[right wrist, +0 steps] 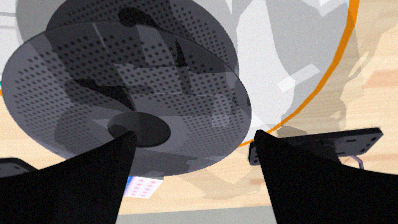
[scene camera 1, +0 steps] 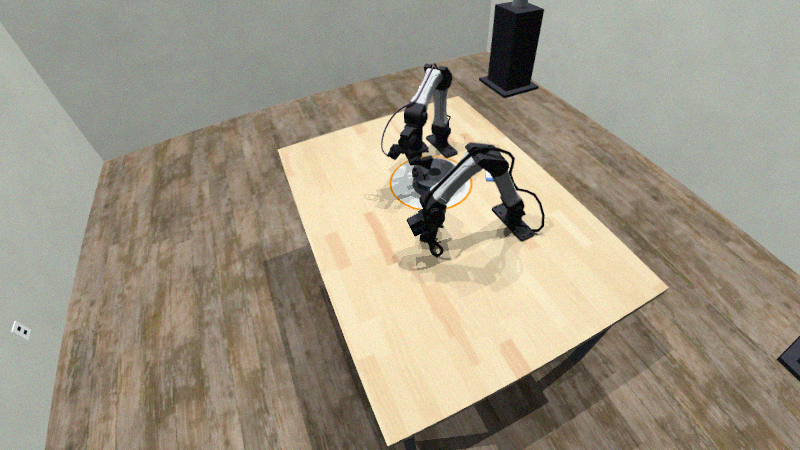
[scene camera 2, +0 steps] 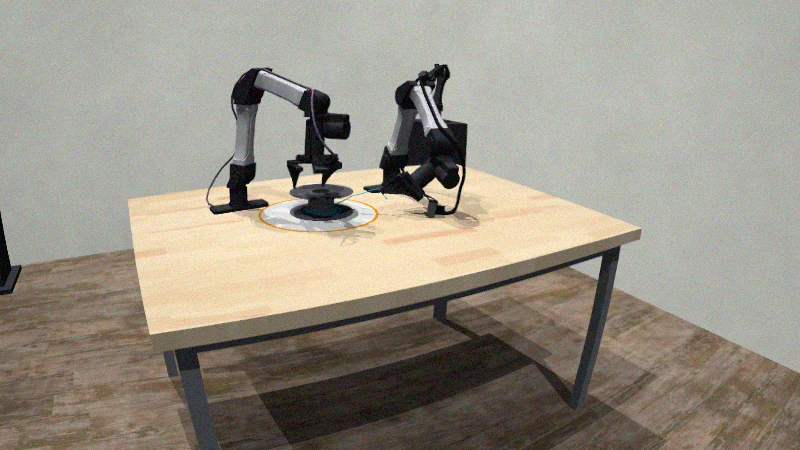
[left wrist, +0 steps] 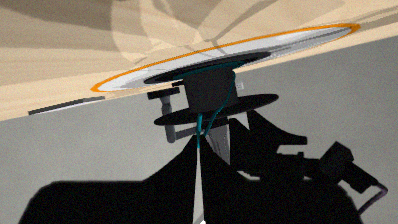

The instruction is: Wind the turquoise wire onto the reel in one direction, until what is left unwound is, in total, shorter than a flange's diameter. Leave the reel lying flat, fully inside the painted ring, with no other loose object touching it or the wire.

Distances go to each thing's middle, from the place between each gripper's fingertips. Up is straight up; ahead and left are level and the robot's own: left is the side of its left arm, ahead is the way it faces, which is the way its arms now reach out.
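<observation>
The dark reel point(scene camera 2: 325, 196) has my right hand 6 cm above it, 5 cm to the right of it and 2 cm past it. Going by its middle, the reel is nearer to my right hand than to my left hand.
As for my left hand, the reel is 17 cm to the right of it and 9 cm behind it, and also 3 cm below it.
</observation>
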